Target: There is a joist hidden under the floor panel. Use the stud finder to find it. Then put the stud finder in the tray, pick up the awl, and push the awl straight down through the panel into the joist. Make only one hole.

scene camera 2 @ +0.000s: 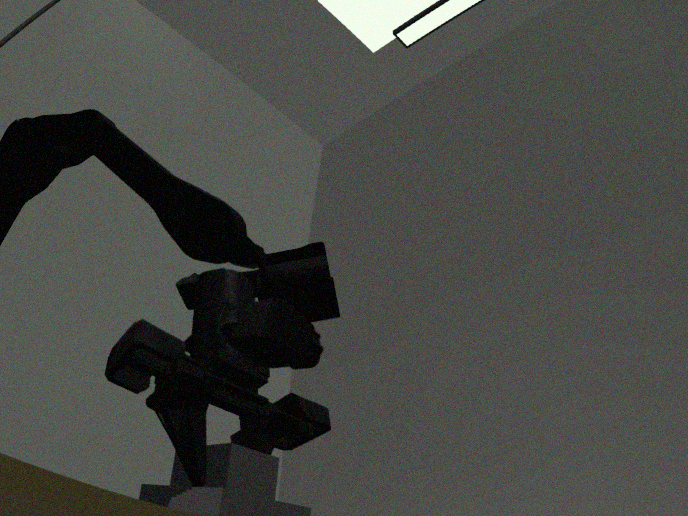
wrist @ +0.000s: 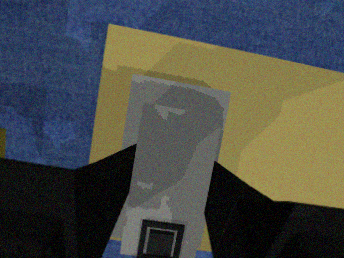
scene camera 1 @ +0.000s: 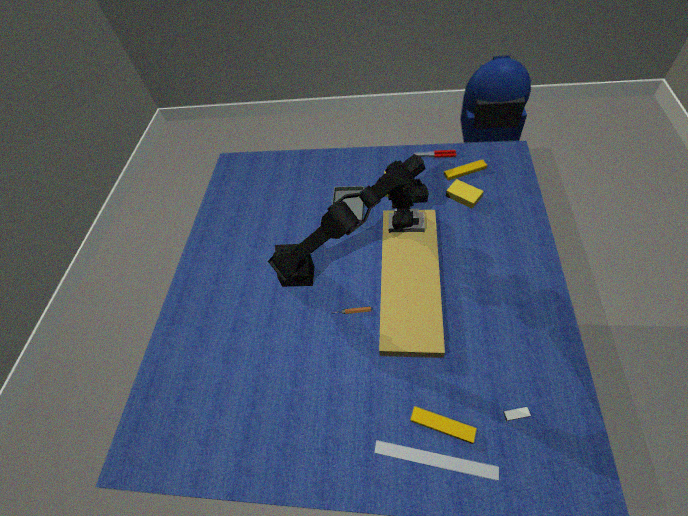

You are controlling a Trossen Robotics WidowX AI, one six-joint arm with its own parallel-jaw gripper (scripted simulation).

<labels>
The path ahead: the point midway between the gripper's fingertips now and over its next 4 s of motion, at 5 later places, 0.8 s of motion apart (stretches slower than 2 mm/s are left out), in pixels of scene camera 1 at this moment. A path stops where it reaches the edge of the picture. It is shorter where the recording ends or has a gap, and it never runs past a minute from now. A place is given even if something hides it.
My gripper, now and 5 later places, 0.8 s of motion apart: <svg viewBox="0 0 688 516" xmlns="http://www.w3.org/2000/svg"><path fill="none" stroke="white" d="M409 219L409 229L409 241L410 254L410 267L410 281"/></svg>
</labels>
